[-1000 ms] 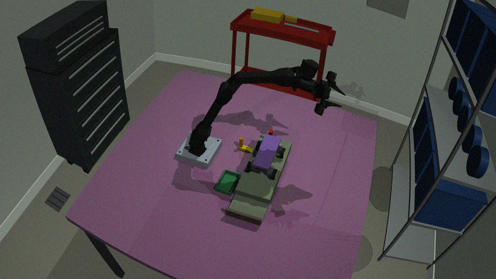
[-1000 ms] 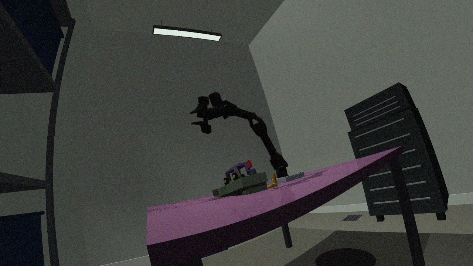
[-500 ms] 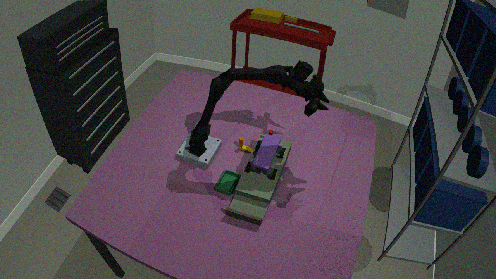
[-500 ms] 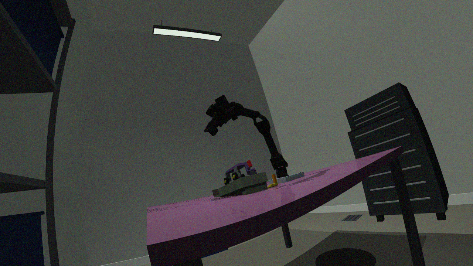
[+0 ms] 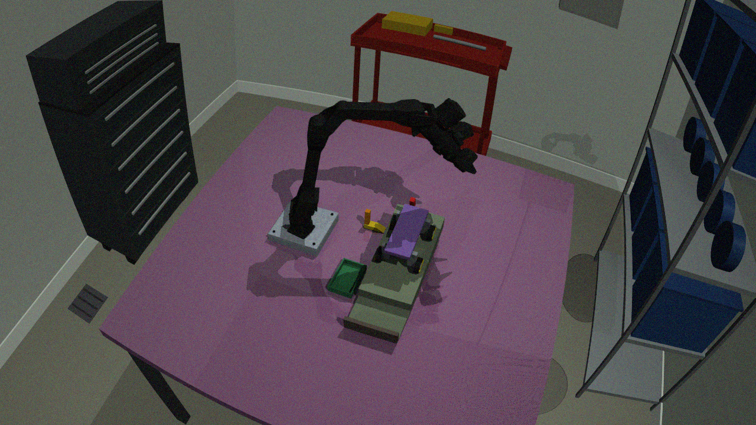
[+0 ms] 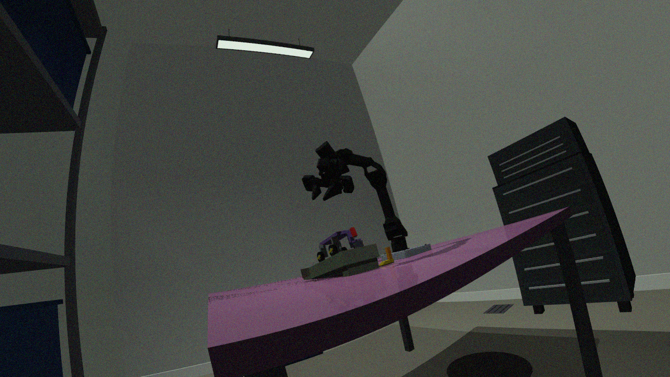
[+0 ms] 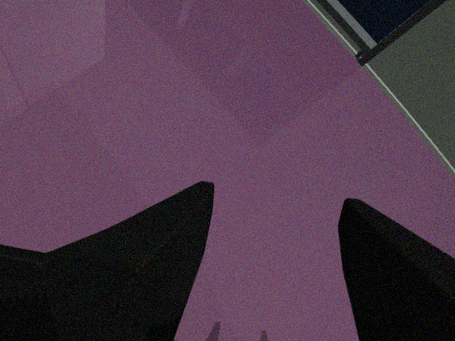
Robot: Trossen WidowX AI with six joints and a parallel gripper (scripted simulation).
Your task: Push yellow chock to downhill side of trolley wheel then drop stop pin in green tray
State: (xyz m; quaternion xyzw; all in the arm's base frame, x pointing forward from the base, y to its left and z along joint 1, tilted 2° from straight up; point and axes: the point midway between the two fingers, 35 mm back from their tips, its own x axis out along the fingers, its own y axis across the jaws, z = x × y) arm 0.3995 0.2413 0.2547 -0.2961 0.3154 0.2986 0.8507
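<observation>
Right now the yellow chock is 250 mm behind my gripper tip, 100 mm to the right of it and 250 mm below it. From my gripper tip the other things lie so: trolley (100 mm behind, 190 mm to the right, 160 mm below); red-headed stop pin (130 mm behind, 80 mm to the right, 140 mm below); olive ramp (90 mm behind, 200 mm to the right, 230 mm below).
</observation>
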